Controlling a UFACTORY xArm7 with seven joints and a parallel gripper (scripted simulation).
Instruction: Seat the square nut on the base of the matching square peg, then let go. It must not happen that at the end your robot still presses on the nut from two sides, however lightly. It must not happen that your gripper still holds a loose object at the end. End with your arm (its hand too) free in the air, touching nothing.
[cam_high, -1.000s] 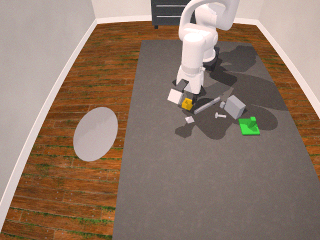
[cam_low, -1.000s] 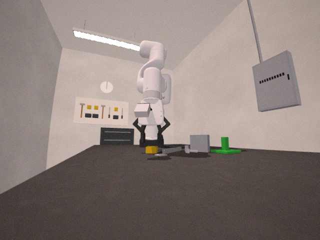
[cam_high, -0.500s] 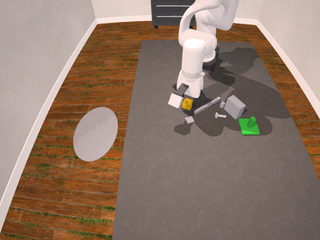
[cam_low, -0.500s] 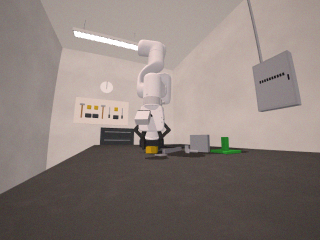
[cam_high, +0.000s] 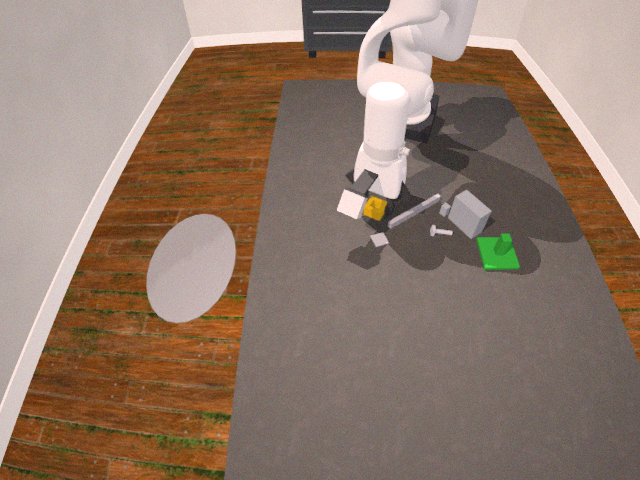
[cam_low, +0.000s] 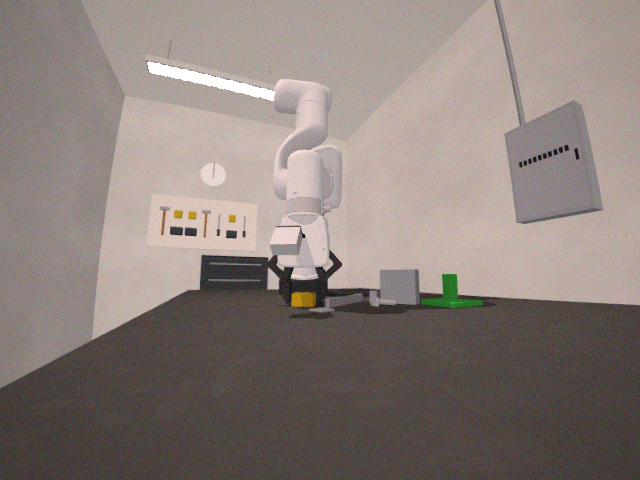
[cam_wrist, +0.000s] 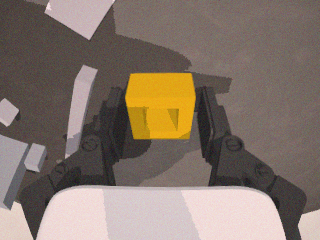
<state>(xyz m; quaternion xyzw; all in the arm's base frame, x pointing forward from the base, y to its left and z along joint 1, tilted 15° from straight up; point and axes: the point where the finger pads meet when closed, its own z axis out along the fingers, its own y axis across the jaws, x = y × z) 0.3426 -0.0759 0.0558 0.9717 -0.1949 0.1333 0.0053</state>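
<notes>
The grey block is 20 mm ahead of my hand, 200 mm to the left of it and 10 mm above it. Also, from my hand: bolt 50 mm ahead, 140 mm to the left, 10 mm below; flat square 80 mm ahead, 10 mm to the left, 20 mm below; grey bar 90 mm to the left, 10 mm below.
</notes>
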